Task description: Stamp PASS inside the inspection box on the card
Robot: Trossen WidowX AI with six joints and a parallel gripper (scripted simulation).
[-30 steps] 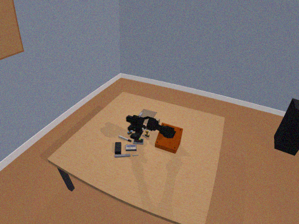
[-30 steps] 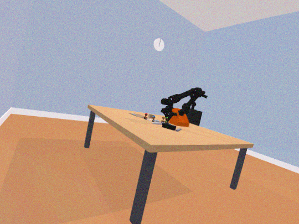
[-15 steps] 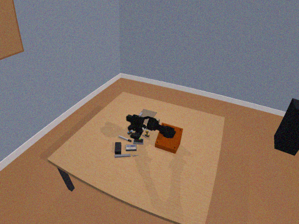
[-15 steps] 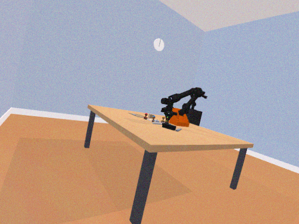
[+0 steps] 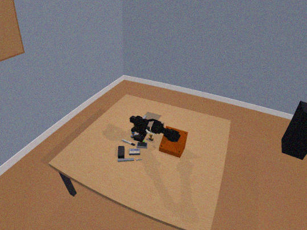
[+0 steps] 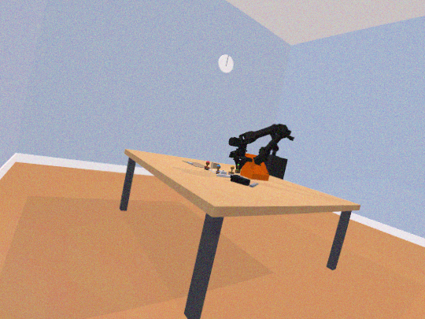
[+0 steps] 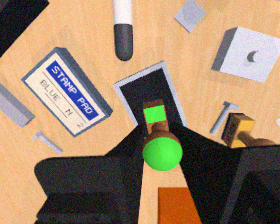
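The ink pad is 5 cm below my gripper tip. Round my gripper tip: white marker: 10 cm ahead, 5 cm below, 4 cm to the left; then yellow-knobbed stamp: 11 cm to the right, 4 cm below, 2 cm behind; then grey block: 9 cm to the right, 6 cm ahead, 4 cm below.
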